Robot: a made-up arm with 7 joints. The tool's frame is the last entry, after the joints. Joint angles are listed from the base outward.
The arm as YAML. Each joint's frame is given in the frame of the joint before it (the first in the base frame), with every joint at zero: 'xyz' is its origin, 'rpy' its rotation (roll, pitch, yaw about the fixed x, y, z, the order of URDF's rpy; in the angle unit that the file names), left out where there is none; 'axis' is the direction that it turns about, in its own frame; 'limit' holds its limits. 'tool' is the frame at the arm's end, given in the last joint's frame.
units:
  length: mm
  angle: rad
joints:
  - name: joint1
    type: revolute
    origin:
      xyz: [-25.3, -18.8, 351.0]
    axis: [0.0, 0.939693, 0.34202]
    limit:
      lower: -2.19
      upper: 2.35
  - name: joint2
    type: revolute
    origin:
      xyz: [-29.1, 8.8, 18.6]
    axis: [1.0, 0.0, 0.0]
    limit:
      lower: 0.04
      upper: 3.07
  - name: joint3
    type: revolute
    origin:
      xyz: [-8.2, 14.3, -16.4]
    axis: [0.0, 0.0, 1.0]
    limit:
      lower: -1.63
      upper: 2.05
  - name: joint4
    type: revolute
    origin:
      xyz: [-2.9, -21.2, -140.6]
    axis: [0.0, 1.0, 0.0]
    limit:
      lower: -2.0
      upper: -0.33
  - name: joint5
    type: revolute
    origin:
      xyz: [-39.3, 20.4, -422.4]
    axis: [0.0, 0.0, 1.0]
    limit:
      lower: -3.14
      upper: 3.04
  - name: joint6
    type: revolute
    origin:
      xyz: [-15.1, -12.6, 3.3]
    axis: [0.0, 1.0, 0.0]
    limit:
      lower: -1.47
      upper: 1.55
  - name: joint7
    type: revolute
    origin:
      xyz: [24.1, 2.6, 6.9]
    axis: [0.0, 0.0, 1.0]
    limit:
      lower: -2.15
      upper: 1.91
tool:
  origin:
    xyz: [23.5, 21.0, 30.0]
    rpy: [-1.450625, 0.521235, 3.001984]
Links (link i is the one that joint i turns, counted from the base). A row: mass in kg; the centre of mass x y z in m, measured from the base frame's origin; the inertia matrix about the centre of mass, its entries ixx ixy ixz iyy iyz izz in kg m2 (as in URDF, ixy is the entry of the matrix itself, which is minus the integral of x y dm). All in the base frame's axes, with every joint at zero. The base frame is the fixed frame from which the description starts. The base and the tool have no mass.
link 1: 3.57; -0.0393 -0.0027 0.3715; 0.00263 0 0 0.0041 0.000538 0.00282
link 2: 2.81; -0.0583 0.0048 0.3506; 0.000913 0 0 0.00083 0 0.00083
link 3: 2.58; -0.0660 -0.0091 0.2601; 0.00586 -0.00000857 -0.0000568 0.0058 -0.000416 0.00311
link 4: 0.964; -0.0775 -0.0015 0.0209; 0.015 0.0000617 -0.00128 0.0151 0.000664 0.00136
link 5: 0.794; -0.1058 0.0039 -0.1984; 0.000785 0 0 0.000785 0 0.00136
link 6: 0.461; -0.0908 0.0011 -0.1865; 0.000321 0 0 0.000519 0 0.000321
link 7: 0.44; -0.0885 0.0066 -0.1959; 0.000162 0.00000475 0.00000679 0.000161 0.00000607 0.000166
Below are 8 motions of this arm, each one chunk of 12 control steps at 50 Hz.
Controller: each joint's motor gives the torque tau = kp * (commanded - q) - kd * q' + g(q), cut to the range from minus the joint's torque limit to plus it. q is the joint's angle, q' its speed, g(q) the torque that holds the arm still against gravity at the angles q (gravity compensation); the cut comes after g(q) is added. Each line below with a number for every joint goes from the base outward.
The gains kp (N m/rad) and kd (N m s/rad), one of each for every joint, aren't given. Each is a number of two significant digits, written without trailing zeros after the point. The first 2 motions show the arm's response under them.
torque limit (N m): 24 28 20 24 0.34 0.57 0.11
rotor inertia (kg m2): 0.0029 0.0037 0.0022 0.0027 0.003 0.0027 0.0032
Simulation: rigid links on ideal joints. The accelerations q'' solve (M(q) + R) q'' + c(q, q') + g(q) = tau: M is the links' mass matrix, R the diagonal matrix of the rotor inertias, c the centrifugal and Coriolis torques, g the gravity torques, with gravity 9.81 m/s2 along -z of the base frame. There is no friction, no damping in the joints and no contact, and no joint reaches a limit. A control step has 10 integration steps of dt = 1/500 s. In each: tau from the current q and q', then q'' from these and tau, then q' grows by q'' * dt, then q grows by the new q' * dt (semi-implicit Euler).
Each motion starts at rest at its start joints. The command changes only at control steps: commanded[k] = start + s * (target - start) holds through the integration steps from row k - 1 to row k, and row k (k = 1, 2, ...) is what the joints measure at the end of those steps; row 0 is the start. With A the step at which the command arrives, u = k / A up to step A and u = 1 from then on. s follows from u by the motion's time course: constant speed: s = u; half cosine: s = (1 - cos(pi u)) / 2; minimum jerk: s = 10 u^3 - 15 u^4 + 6 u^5; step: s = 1 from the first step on.
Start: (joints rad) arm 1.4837 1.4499 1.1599 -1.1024 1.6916 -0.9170 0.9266
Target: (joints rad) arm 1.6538 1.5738 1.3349 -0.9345 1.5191 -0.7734 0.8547
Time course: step
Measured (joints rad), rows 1 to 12:
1: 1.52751 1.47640 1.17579 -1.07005 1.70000 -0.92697 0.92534
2: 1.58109 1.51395 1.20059 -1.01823 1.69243 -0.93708 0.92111
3: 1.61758 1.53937 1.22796 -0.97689 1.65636 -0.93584 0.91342
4: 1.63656 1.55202 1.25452 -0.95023 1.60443 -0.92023 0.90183
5: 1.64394 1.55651 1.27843 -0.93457 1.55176 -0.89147 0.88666
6: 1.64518 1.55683 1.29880 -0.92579 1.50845 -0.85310 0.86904
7: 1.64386 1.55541 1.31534 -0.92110 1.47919 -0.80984 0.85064
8: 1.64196 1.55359 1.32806 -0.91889 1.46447 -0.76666 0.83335
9: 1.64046 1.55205 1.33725 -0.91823 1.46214 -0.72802 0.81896
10: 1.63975 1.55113 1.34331 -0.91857 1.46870 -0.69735 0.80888
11: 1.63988 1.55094 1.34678 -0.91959 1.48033 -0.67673 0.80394
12: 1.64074 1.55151 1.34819 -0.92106 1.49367 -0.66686 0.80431
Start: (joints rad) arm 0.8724 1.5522 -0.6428 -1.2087 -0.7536 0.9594 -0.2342
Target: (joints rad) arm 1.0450 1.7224 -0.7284 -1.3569 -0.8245 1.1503 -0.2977
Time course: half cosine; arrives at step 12
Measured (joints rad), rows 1 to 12:
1: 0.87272 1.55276 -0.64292 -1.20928 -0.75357 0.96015 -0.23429
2: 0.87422 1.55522 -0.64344 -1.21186 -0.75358 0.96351 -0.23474
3: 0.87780 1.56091 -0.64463 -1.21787 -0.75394 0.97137 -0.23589
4: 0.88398 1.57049 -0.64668 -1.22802 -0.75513 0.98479 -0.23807
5: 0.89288 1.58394 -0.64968 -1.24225 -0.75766 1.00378 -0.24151
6: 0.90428 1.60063 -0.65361 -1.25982 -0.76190 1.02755 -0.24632
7: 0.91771 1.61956 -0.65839 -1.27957 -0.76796 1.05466 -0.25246
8: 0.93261 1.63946 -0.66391 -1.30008 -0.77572 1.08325 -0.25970
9: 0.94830 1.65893 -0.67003 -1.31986 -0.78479 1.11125 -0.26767
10: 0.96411 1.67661 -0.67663 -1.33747 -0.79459 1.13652 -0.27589
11: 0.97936 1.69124 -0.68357 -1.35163 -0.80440 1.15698 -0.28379
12: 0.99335 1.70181 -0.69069 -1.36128 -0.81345 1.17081 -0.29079
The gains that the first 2 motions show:
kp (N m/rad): 47 52 57 87 2.2 1.1 1.1
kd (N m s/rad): 2.6 3.3 3.8 2.9 0.097 0.046 0.029
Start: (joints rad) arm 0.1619 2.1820 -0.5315 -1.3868 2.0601 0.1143 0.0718
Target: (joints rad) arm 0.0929 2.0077 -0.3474 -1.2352 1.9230 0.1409 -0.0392
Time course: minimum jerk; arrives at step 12
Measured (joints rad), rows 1 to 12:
1: 0.16196 2.18181 -0.53132 -1.38665 2.05996 0.11420 0.07178
2: 0.16230 2.18038 -0.53008 -1.38558 2.05890 0.11355 0.07156
3: 0.16286 2.17598 -0.52657 -1.38228 2.05550 0.11184 0.07068
4: 0.16321 2.16693 -0.51980 -1.37548 2.04833 0.10901 0.06838
5: 0.16268 2.15236 -0.50929 -1.36442 2.03652 0.10556 0.06374
6: 0.16058 2.13250 -0.49514 -1.34910 2.02019 0.10256 0.05592
7: 0.15645 2.10872 -0.47805 -1.33030 2.00043 0.10128 0.04443
8: 0.15014 2.08326 -0.45920 -1.30942 1.97921 0.10286 0.02931
9: 0.14198 2.05880 -0.44004 -1.28817 1.95895 0.10790 0.01130
10: 0.13269 2.03791 -0.42206 -1.26831 1.94212 0.11627 -0.00822
11: 0.12327 2.02249 -0.40644 -1.25133 1.93058 0.12715 -0.02741
12: 0.11463 2.01324 -0.39359 -1.23814 1.92500 0.13913 -0.04433

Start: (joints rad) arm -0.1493 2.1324 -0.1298 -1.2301 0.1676 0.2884 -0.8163
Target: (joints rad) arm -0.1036 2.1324 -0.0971 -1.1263 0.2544 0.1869 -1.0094
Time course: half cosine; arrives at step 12
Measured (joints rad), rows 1 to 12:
1: -0.14905 2.13236 -0.12957 -1.22995 0.16774 0.28825 -0.81655
2: -0.14809 2.13226 -0.12874 -1.22923 0.16852 0.28761 -0.81787
3: -0.14604 2.13215 -0.12714 -1.22738 0.17067 0.28609 -0.82157
4: -0.14277 2.13207 -0.12478 -1.22382 0.17481 0.28334 -0.82909
5: -0.13834 2.13203 -0.12182 -1.21808 0.18129 0.27905 -0.84163
6: -0.13301 2.13203 -0.11848 -1.20986 0.19006 0.27308 -0.85985
7: -0.12714 2.13203 -0.11504 -1.19916 0.20068 0.26541 -0.88364
8: -0.12118 2.13200 -0.11177 -1.18625 0.21243 0.25616 -0.91212
9: -0.11564 2.13187 -0.10892 -1.17172 0.22436 0.24560 -0.94360
10: -0.11100 2.13162 -0.10670 -1.15642 0.23547 0.23406 -0.97579
11: -0.10765 2.13124 -0.10524 -1.14139 0.24482 0.22190 -1.00607
12: -0.10592 2.13074 -0.10459 -1.12776 0.25164 0.20953 -1.03179

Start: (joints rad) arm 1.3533 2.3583 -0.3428 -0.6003 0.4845 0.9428 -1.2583
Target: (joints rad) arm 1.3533 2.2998 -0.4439 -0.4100 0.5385 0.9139 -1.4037
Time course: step
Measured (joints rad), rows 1 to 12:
1: 1.37408 2.35893 -0.34999 -0.58033 0.50340 0.91785 -1.26341
2: 1.39995 2.35625 -0.36511 -0.54458 0.53088 0.87705 -1.27975
3: 1.41236 2.34850 -0.38172 -0.50729 0.54977 0.84353 -1.30741
4: 1.40997 2.33754 -0.39716 -0.47299 0.55727 0.82553 -1.34215
5: 1.39704 2.32562 -0.41058 -0.44270 0.55584 0.82422 -1.37897
6: 1.37863 2.31441 -0.42182 -0.41657 0.54899 0.83778 -1.41339
7: 1.35883 2.30491 -0.43093 -0.39489 0.53977 0.86313 -1.44198
8: 1.34052 2.29761 -0.43804 -0.37800 0.53041 0.89661 -1.46251
9: 1.32546 2.29263 -0.44334 -0.36614 0.52239 0.93438 -1.47395
10: 1.31454 2.28987 -0.44704 -0.35926 0.51658 0.97260 -1.47639
11: 1.30804 2.28903 -0.44937 -0.35702 0.51340 1.00767 -1.47082
12: 1.30576 2.28978 -0.45057 -0.35879 0.51284 1.03641 -1.45891

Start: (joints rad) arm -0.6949 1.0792 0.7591 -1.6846 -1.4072 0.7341 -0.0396
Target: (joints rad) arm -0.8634 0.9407 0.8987 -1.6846 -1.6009 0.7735 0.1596
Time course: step
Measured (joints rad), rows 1 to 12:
1: -0.71251 1.05953 0.76113 -1.68998 -1.43189 0.73580 -0.03539
2: -0.74339 1.02683 0.76894 -1.69693 -1.47793 0.73574 -0.02023
3: -0.77463 0.99750 0.78255 -1.69990 -1.52480 0.73303 0.00863
4: -0.80159 0.97598 0.80067 -1.69859 -1.56366 0.73066 0.04950
5: -0.82304 0.96181 0.82163 -1.69451 -1.59188 0.73168 0.09637
6: -0.83931 0.95310 0.84371 -1.68932 -1.60988 0.73763 0.14318
7: -0.85133 0.94798 0.86536 -1.68425 -1.61945 0.74854 0.18492
8: -0.86009 0.94508 0.88530 -1.68006 -1.62277 0.76329 0.21958
9: -0.86646 0.94351 0.90258 -1.67711 -1.62197 0.78024 0.24771
10: -0.87106 0.94278 0.91663 -1.67549 -1.61877 0.79752 0.26985
11: -0.87434 0.94263 0.92720 -1.67510 -1.61447 0.81339 0.28639
12: -0.87658 0.94293 0.93431 -1.67573 -1.60997 0.82643 0.29756

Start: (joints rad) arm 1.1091 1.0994 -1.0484 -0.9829 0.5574 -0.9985 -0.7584
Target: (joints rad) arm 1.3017 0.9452 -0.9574 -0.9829 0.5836 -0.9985 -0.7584
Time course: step
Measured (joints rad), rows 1 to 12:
1: 1.13285 1.08434 -1.00736 -0.97752 0.54754 -0.99535 -0.75716
2: 1.15419 1.06811 -0.97721 -0.97229 0.54447 -0.98821 -0.75275
3: 1.17389 1.05323 -0.95767 -0.96997 0.54702 -0.98006 -0.74636
4: 1.19281 1.03926 -0.94605 -0.97001 0.55306 -0.97259 -0.73956
5: 1.21113 1.02558 -0.94030 -0.97138 0.56076 -0.96694 -0.73379
6: 1.22882 1.01186 -0.93887 -0.97337 0.56870 -0.96387 -0.73015
7: 1.24580 0.99810 -0.94052 -0.97557 0.57593 -0.96384 -0.72925
8: 1.26198 0.98448 -0.94429 -0.97782 0.58195 -0.96694 -0.73128
9: 1.27721 0.97125 -0.94941 -0.98004 0.58659 -0.97293 -0.73602
10: 1.29138 0.95870 -0.95527 -0.98218 0.58996 -0.98129 -0.74294
11: 1.30432 0.94708 -0.96138 -0.98420 0.59231 -0.99129 -0.75130
12: 1.31591 0.93661 -0.96737 -0.98605 0.59394 -1.00212 -0.76026

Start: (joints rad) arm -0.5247 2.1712 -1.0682 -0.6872 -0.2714 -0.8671 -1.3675
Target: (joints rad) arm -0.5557 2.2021 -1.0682 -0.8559 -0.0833 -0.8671 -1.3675
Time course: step
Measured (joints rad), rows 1 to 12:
1: -0.53660 2.19287 -1.08563 -0.72100 -0.25219 -0.87889 -1.37361
2: -0.54155 2.21547 -1.08919 -0.76269 -0.21514 -0.90174 -1.38440
3: -0.54461 2.23008 -1.08257 -0.79792 -0.17411 -0.92514 -1.39284
4: -0.54831 2.23630 -1.07237 -0.82420 -0.13664 -0.94198 -1.39560
5: -0.55257 2.23595 -1.06261 -0.84238 -0.10638 -0.94849 -1.39211
6: -0.55657 2.23126 -1.05525 -0.85423 -0.08445 -0.94388 -1.38353
7: -0.55958 2.22412 -1.05095 -0.86149 -0.07033 -0.92955 -1.37188
8: -0.56125 2.21595 -1.04952 -0.86563 -0.06273 -0.90822 -1.35946
9: -0.56157 2.20766 -1.05041 -0.86778 -0.06004 -0.88313 -1.34837
10: -0.56076 2.19984 -1.05292 -0.86874 -0.06068 -0.85739 -1.34021
11: -0.55918 2.19279 -1.05637 -0.86907 -0.06330 -0.83363 -1.33595
12: -0.55720 2.18669 -1.06019 -0.86910 -0.06683 -0.81375 -1.33587

